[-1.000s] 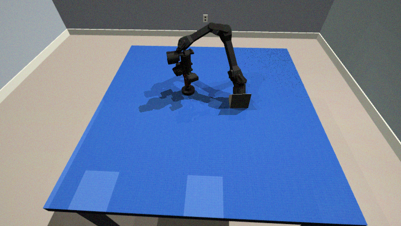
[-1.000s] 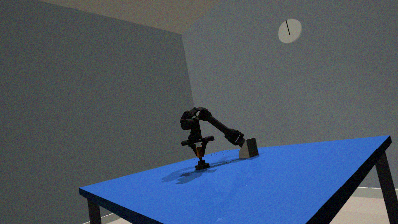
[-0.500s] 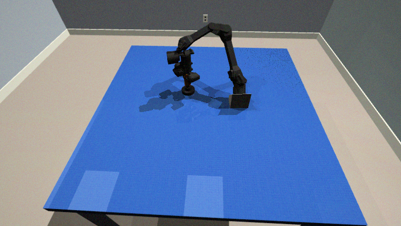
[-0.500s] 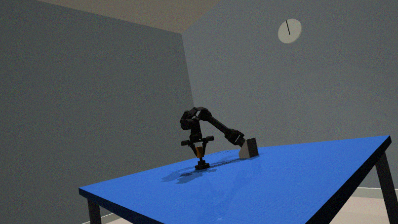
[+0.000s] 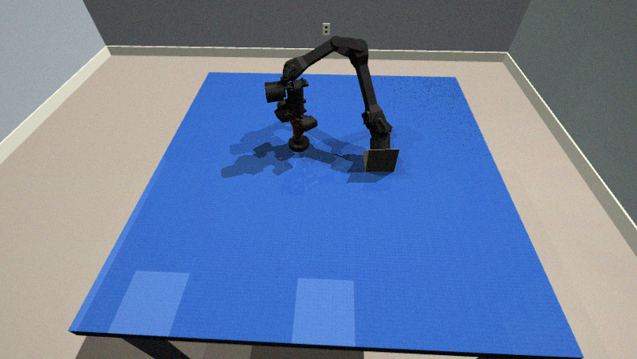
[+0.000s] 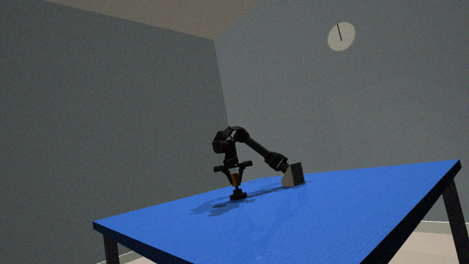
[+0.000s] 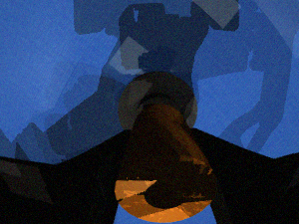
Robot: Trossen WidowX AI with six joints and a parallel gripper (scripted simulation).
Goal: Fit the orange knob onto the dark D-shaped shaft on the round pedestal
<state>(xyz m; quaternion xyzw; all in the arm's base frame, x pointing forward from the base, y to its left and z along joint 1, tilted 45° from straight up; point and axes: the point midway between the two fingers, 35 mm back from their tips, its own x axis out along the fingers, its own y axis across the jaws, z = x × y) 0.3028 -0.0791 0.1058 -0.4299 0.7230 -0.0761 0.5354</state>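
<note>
The orange knob is 20 mm above my gripper tip. The rest, counted from my gripper tip: dark round pedestal: 40 mm below.
</note>
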